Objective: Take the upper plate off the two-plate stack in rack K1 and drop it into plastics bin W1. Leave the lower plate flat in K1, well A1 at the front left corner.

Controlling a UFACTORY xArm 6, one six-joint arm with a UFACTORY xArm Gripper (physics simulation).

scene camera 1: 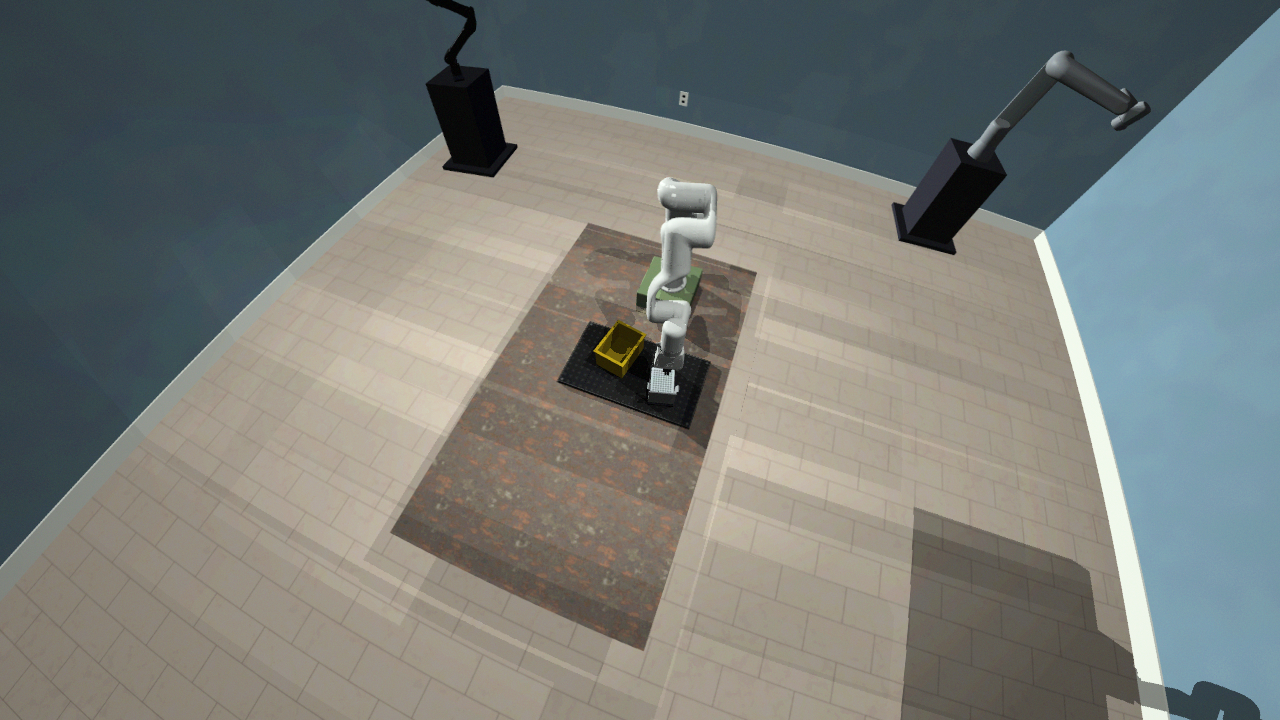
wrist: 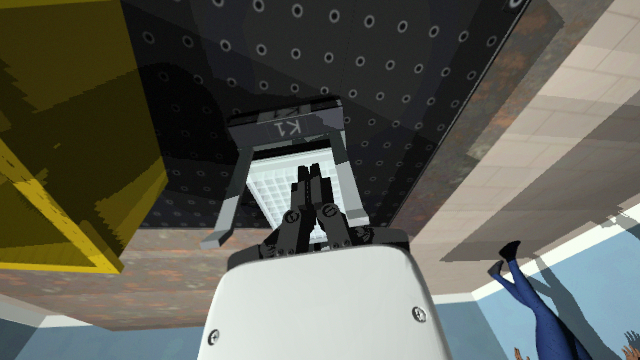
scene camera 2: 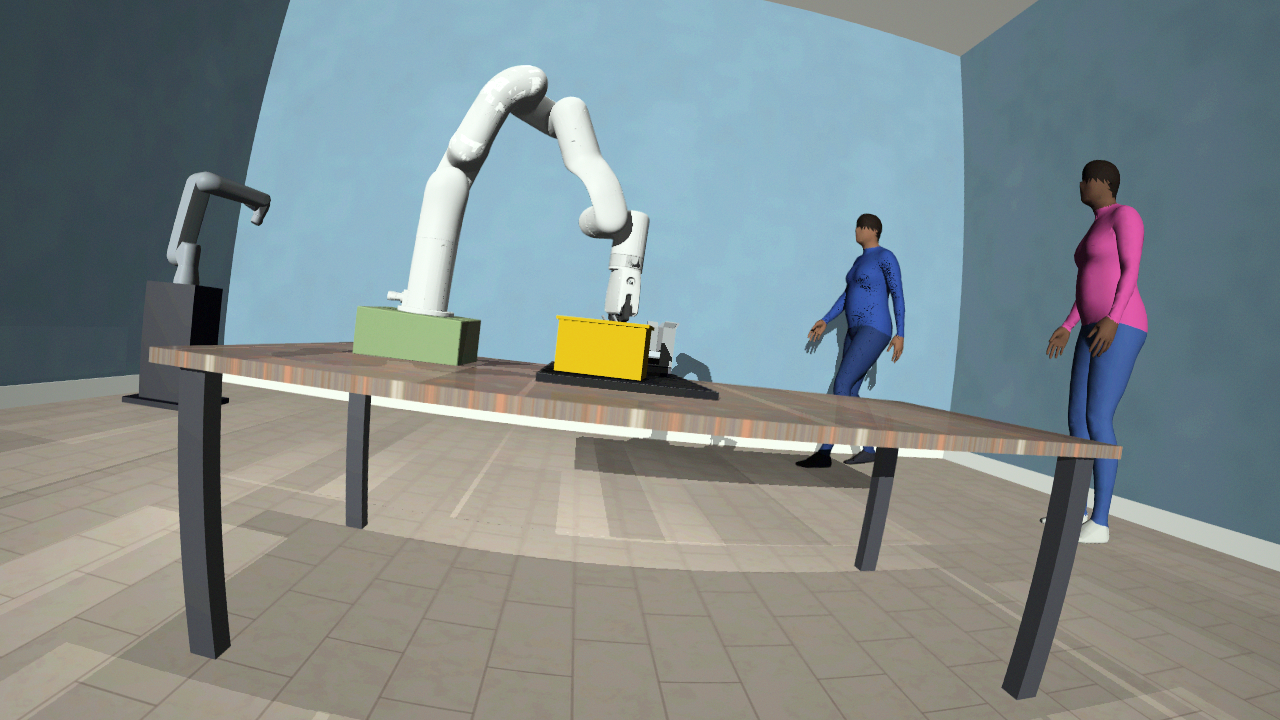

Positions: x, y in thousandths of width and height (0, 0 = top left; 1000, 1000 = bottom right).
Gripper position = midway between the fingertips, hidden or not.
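Observation:
Wrist view: clear gridded plate (wrist: 421, 501), my gripper (wrist: 487, 490). Scene camera 2: black perforated board (scene camera 2: 421, 524).

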